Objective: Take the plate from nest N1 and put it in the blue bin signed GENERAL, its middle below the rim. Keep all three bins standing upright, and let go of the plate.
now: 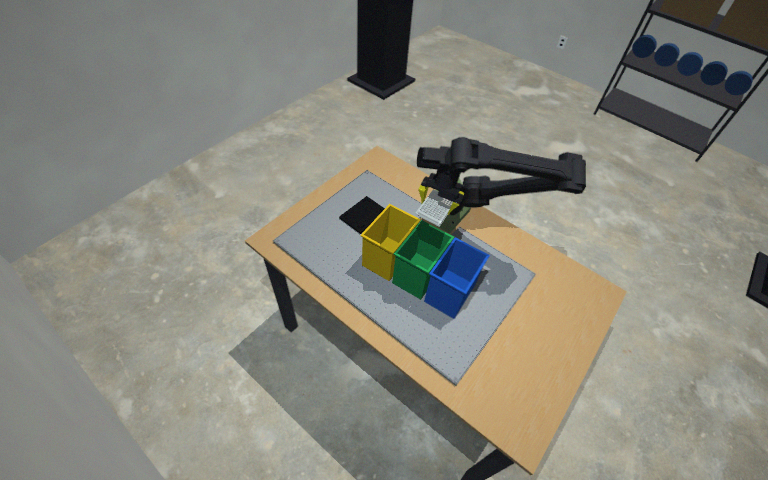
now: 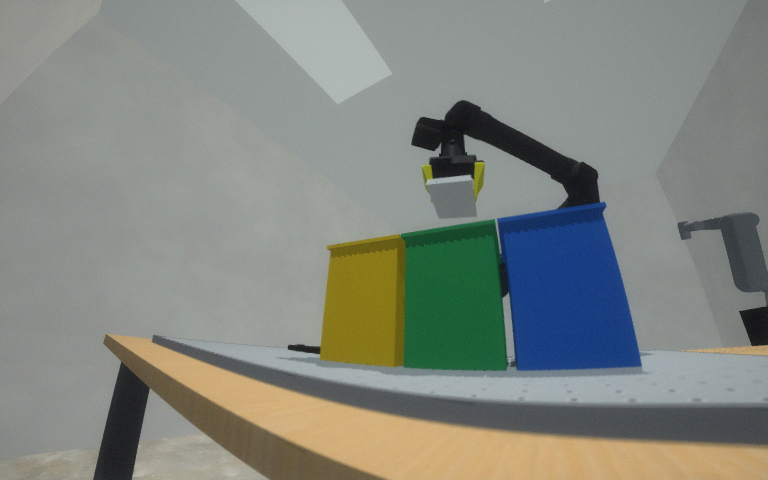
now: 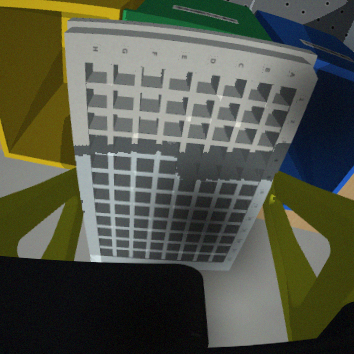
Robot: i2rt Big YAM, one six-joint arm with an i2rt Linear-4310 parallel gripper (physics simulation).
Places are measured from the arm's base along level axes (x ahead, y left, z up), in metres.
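Pixels of known places: gripper, fingertip midpoint: (image 1: 435, 208) (image 2: 453, 200) (image 3: 173, 177).
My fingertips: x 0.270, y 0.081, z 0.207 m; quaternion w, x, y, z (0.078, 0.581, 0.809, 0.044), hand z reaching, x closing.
For each thing: its top centre in the pictures, then the offset to it from my fingertips. Level surfaces: height alone.
- white gridded plate, middle of its top: (image 3: 171, 208) (image 2: 453, 192) (image 1: 436, 203) dy +0.000, dx -0.003, dz +0.021 m
- blue bin, middle of its top: (image 3: 310, 152) (image 2: 542, 237) (image 1: 460, 264) dy +0.148, dx +0.033, dz -0.125 m
- flat black nest, middle of its top: (image 2: 330, 346) (image 1: 363, 212) dy -0.328, dx -0.027, dz -0.290 m
- green bin, middle of its top: (image 3: 183, 123) (image 2: 458, 248) (image 1: 424, 245) dy +0.017, dx +0.050, dz -0.125 m
- upright yellow bin, middle of its top: (image 3: 45, 97) (image 2: 385, 258) (image 1: 391, 227) dy -0.115, dx +0.068, dz -0.125 m
- grey perforated board, its level: dz -0.305 m
The white gridded plate (image 1: 433, 211) (image 2: 453, 198) (image 3: 170, 137) is held in the air by my gripper (image 1: 438, 200) (image 2: 453, 194) (image 3: 173, 177), whose yellow fingers are shut on its two sides. It hangs tilted above rim height, on the arm-base side of the yellow and green bins. The blue bin (image 1: 443, 291) (image 2: 566, 294) (image 3: 320, 130) stands upright at the right end of the row, off to the side of the plate. Its sign's text is not legible. A flat black nest (image 1: 357, 213) (image 2: 304, 348) lies bare beyond the yellow bin; its label is not readable.
The green bin (image 1: 406, 276) (image 2: 453, 294) (image 3: 160, 16) stands upright between the blue bin and the upright yellow bin (image 1: 376, 260) (image 2: 362, 305) (image 3: 30, 65). All stand on the grey perforated board (image 1: 317, 237) (image 2: 679, 387) on the wooden table (image 1: 566, 339) (image 2: 237, 421).
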